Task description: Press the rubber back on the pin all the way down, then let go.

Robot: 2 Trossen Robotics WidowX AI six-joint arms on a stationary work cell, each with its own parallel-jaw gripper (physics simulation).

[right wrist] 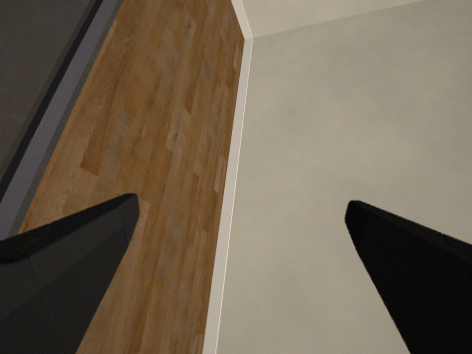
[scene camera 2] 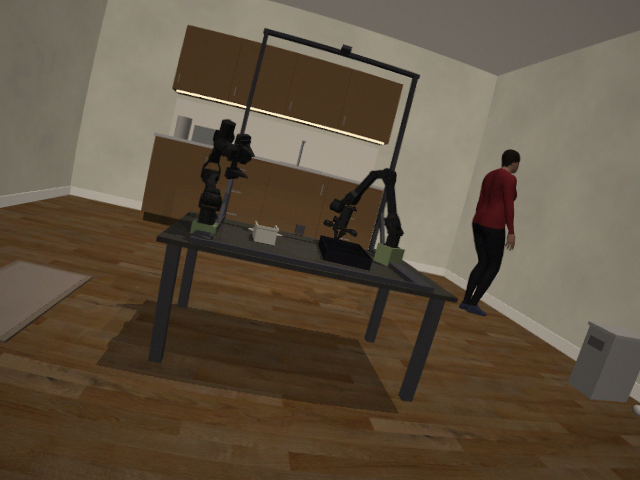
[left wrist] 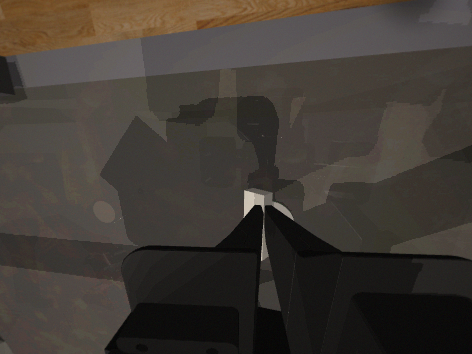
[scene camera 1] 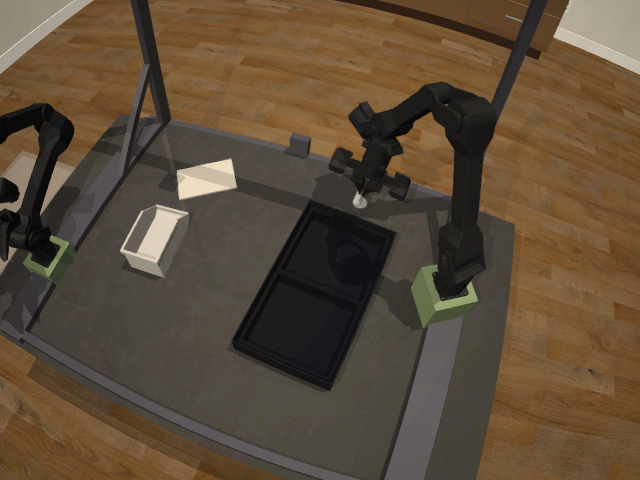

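Seen in the pictures: left gripper, fingertip midpoint: [left wrist: 262,212] [scene camera 1: 361,193]; right gripper, fingertip midpoint: [right wrist: 244,207] [scene camera 2: 250,167]; left arm's base, origin of the base link: [scene camera 2: 391,246] [scene camera 1: 450,284]; right arm's base, origin of the base link: [scene camera 2: 205,222] [scene camera 1: 45,253].
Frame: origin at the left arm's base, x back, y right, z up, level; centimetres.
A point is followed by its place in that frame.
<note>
My left gripper [scene camera 1: 361,193] @[x -9.9, y 31.0, z -7.8 cm] [scene camera 2: 337,237] @[x -9.9, y 31.0, z -7.8 cm] [left wrist: 262,212] @[x -9.9, y 31.0, z -7.8 cm] is shut on the rubber back [scene camera 1: 356,196] @[x -11.3, y 30.5, z -7.9 cm] [left wrist: 251,200] @[x -10.2, y 31.9, z -8.0 cm], a small white block between the fingertips. It points down over the pin's round white disc [scene camera 1: 362,204] @[x -10.0, y 28.8, z -9.2 cm] [left wrist: 284,210] @[x -9.0, y 29.9, z -9.2 cm], near the far table edge in scene camera 1. In the left wrist view the disc shows partly behind the block and the right-hand finger. The pin's post is hidden, so how far the back sits on it cannot be told. My right gripper [right wrist: 244,207] @[x -84.4, y 6.6, z 22.3 cm] [scene camera 2: 248,162] @[x -84.4, y 6.6, z 22.3 cm] is open and empty, raised high and away from the pin.
A black two-part tray [scene camera 1: 320,287] @[x -25.1, y 7.0, z -5.6 cm] [scene camera 2: 345,255] @[x -37.3, y -7.3, z -5.2 cm] stands close to the pin. A white open box [scene camera 1: 146,262] @[x -61.5, y 17.8, z -4.2 cm] [scene camera 2: 265,235] @[x -63.0, y 18.5, z -5.7 cm] and a cream sheet [scene camera 1: 206,178] @[x -47.1, y 43.2, z -8.8 cm] lie farther left in scene camera 1. A small grey block [scene camera 1: 298,145] @[x -22.6, y 47.4, z -5.5 cm] is at the far table edge.
</note>
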